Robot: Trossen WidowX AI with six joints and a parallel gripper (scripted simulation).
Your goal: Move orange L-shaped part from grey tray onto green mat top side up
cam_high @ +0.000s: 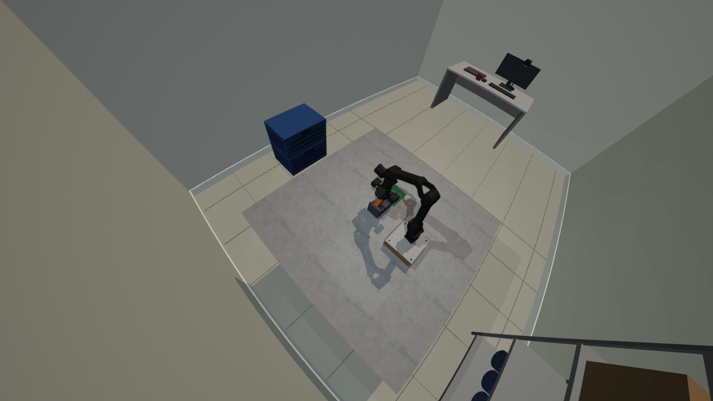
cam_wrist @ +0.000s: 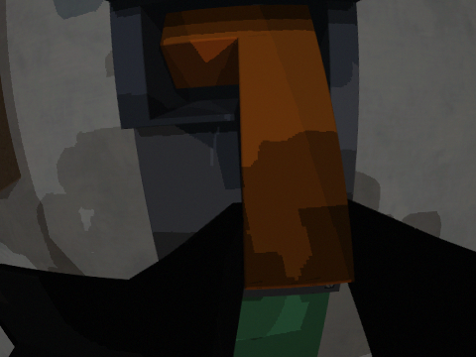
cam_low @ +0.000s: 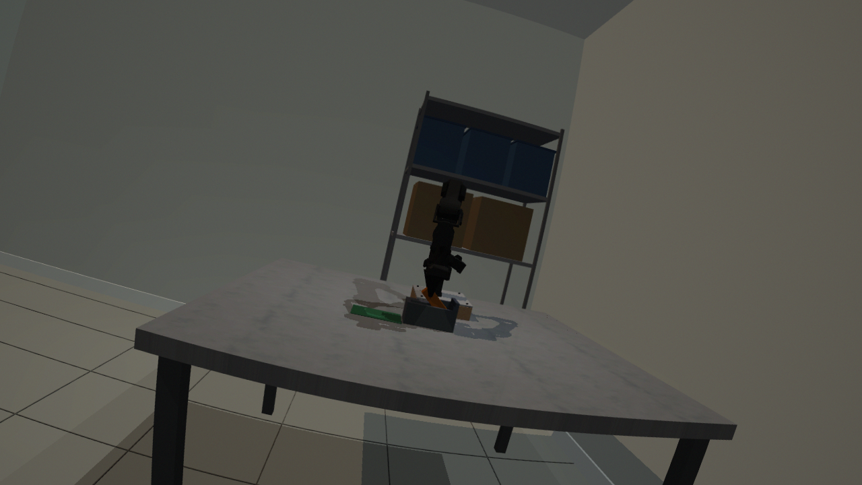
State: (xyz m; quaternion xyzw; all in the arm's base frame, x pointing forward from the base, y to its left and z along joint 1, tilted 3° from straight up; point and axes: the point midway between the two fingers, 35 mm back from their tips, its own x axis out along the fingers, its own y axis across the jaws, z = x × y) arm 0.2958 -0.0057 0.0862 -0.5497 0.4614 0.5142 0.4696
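The green mat is 10 mm ahead of my gripper tip, 140 mm to the right of it and 100 mm below it. From my gripper tip the other things lie so: orange L-shaped part: 20 mm behind, 30 mm to the left, 30 mm below; then grey tray: 20 mm behind, 10 mm to the left, 100 mm below.
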